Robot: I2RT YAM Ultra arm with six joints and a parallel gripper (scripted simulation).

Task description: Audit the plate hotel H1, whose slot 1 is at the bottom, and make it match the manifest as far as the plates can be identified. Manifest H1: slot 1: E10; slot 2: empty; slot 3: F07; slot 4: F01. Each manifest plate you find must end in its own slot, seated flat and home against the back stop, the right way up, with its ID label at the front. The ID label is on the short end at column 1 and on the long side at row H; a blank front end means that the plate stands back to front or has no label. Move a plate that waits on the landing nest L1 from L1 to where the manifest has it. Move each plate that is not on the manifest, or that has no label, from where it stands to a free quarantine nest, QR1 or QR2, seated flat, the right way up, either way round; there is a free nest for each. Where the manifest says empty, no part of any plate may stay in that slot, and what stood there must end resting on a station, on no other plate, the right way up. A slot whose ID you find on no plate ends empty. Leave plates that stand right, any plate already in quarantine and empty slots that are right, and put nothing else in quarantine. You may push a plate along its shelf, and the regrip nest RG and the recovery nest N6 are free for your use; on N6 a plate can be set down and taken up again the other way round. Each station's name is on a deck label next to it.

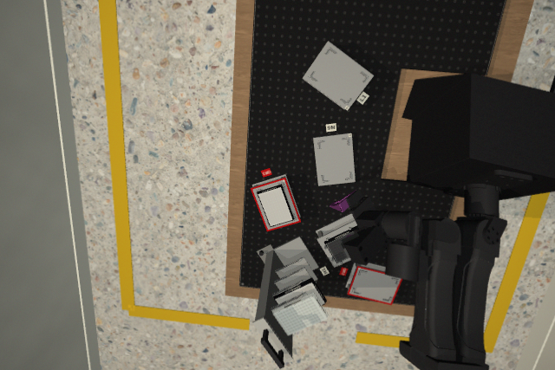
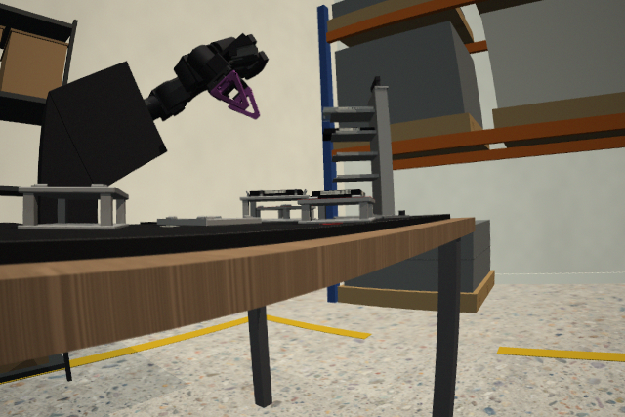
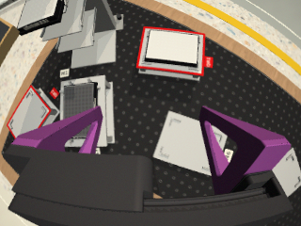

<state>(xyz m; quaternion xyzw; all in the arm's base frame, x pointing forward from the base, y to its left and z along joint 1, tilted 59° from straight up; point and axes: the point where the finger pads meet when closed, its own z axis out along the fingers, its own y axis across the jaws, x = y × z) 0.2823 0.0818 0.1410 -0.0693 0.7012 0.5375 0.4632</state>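
Now: hand 90 mm past the regrip nest RG, 150 mm to the right of it and 180 mm above it. Round my hand: recovery nest N6: 10 mm ahead, 100 mm to the right, 230 mm below; then white well plate: 50 mm ahead, 270 mm to the left, 30 mm above; then quarantine nest QR1: 170 mm ahead, 70 mm to the left, 200 mm below.
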